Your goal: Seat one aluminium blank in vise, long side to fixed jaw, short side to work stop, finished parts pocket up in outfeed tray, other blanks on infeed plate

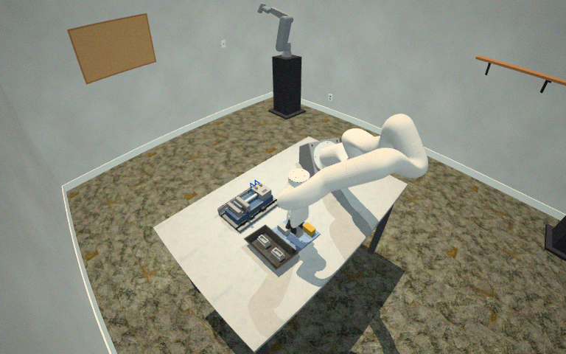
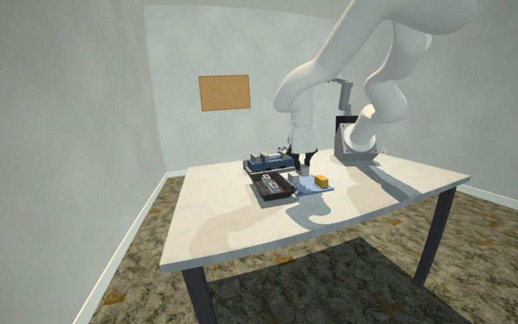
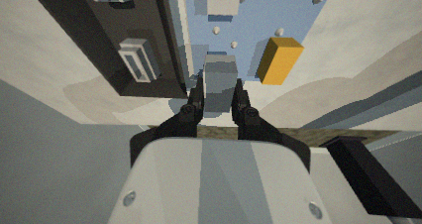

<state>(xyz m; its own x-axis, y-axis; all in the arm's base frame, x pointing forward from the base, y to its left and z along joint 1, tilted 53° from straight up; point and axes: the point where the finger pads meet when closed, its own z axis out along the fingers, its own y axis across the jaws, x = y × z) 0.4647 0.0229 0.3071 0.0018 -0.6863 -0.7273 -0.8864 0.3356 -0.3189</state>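
Right now my hand is 330 mm to the left of the blue vise, 70 mm above it and 30 mm short of it. Also, from my hand: brass blank (90 mm below, 90 mm behind).
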